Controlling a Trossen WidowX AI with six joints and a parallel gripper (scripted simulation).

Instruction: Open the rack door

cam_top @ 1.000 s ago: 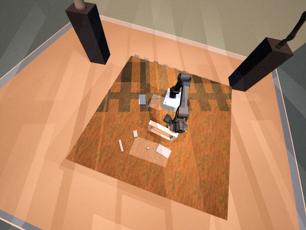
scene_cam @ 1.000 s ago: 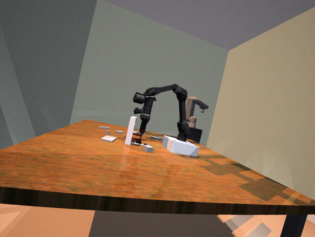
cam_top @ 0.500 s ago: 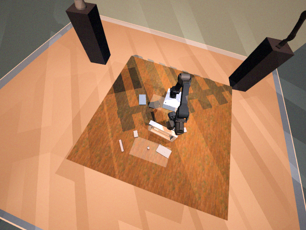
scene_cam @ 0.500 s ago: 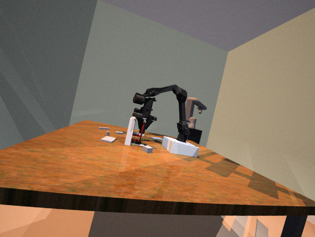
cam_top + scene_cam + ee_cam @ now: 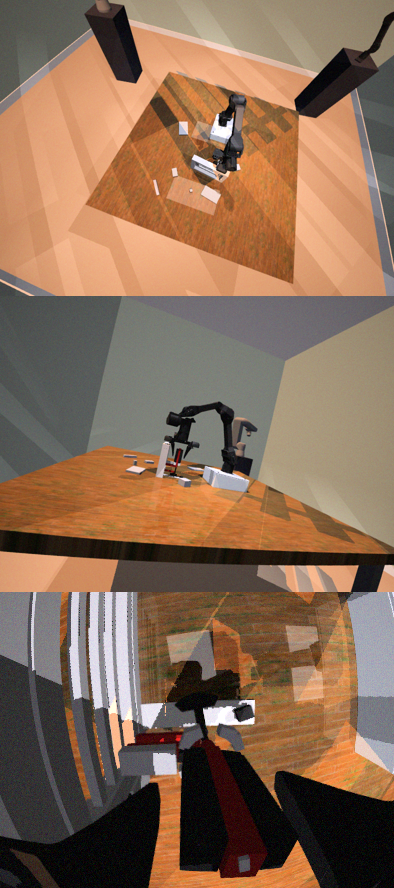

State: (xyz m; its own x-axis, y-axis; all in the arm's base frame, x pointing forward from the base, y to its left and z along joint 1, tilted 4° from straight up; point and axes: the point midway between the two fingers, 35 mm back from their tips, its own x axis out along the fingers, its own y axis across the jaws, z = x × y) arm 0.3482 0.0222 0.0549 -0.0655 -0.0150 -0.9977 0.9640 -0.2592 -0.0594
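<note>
My gripper tip is 2 cm above the door handle and 1 cm to the left of it. From my gripper tip the other things lie so: thin bar: 40 cm to the right, 21 cm ahead, 11 cm below.
</note>
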